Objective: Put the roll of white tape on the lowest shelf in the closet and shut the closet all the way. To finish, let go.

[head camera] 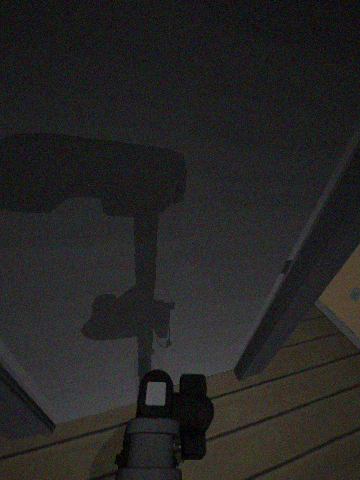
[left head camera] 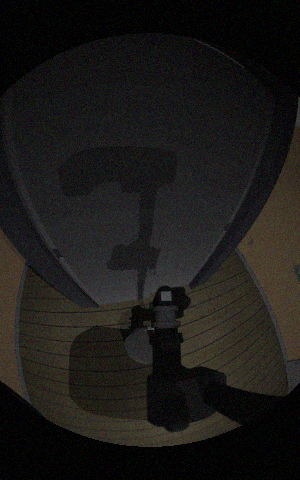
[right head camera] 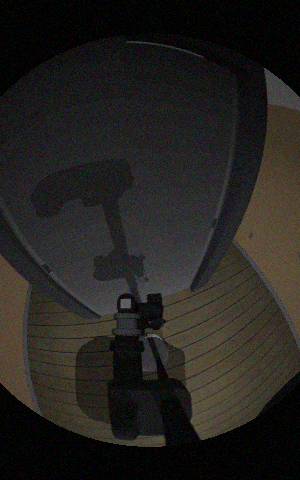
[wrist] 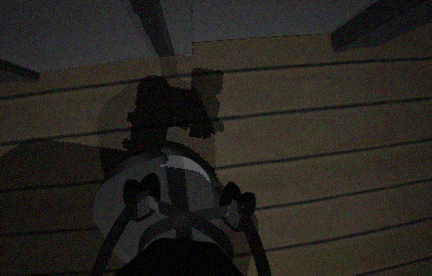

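Where they show: gripper, fingertip midpoint: [wrist: 190, 193]; robot's base, origin of the base link: [left head camera: 144, 343] [right head camera: 147, 350] [wrist: 164, 199].
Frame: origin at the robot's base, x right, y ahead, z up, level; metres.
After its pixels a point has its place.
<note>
The closet's grey front [head camera: 240, 240] @[x 0.261, y 0.666, z 1.179 m] [left head camera: 200, 150] @[x 0.134, y 0.635, z 1.480 m] [right head camera: 180, 130] @[x 0.232, y 0.659, z 1.565 m] [wrist: 260, 17] @[x 0.238, y 0.660, z 0.177 m] faces me, with my shadow across it, between dark frame posts. In the wrist view an upright seam divides it, and the lower edges on its two sides are slightly offset. I cannot tell if it is shut all the way. The closet's inside and lowest shelf are hidden. The roll of white tape does not show. My gripper [wrist: 190, 193] @[x 0.089, y 0.218, z 0.736 m] points down over the floor before the closet; its fingers stand apart with nothing between them. In the head view its fingers are hidden below the wrist.
The right frame post [head camera: 295, 280] @[x 0.588, y 0.704, z 0.971 m] [left head camera: 250, 220] @[x 0.724, y 0.718, z 1.120 m] [right head camera: 245, 150] @[x 0.597, y 0.683, z 1.539 m] [wrist: 380, 25] @[x 0.602, y 0.676, z 0.264 m] and the left frame post [head camera: 20, 405] @[x -0.572, y 0.380, z 0.430 m] [left head camera: 30, 255] @[x -0.690, y 0.365, z 1.047 m] [right head camera: 30, 267] @[x -0.589, y 0.376, z 1.088 m] flank the closet. Orange walls [left head camera: 275, 200] @[x 1.724, y 1.267, z 1.199 m] [right head camera: 280, 175] @[x 1.749, y 1.169, z 1.438 m] stand beyond. My pale round base [left head camera: 139, 346] @[x -0.057, y -0.022, z 0.188 m] [wrist: 117, 215] @[x -0.123, y -0.018, z 0.187 m] is on the plank floor [head camera: 300, 425] @[x 0.944, y 0.440, z -0.027 m] [wrist: 325, 110] @[x 0.594, y 0.426, z -0.028 m]. The scene is dim.
</note>
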